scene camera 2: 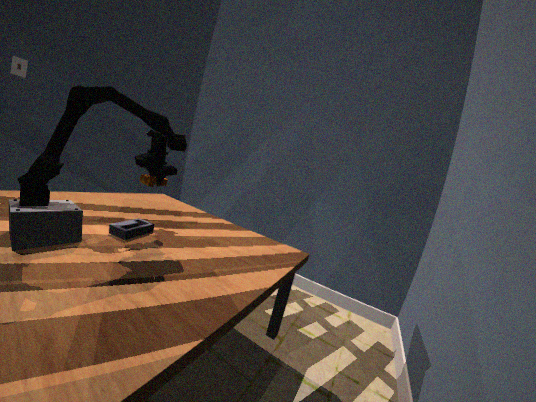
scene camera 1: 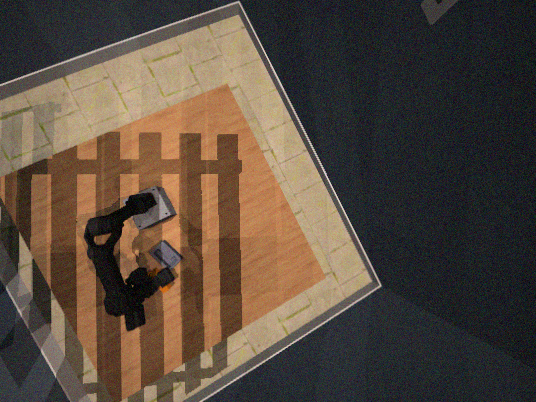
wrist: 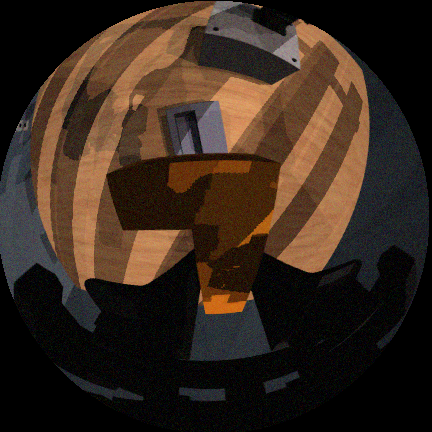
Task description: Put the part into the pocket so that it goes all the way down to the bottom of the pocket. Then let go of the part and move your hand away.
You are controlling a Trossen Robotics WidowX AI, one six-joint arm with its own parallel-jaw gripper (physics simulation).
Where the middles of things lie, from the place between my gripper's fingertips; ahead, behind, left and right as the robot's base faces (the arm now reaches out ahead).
Now: hand 18 cm above the pocket block (wrist: 197, 127), 8 cm past it and 2 cm to the left of it.
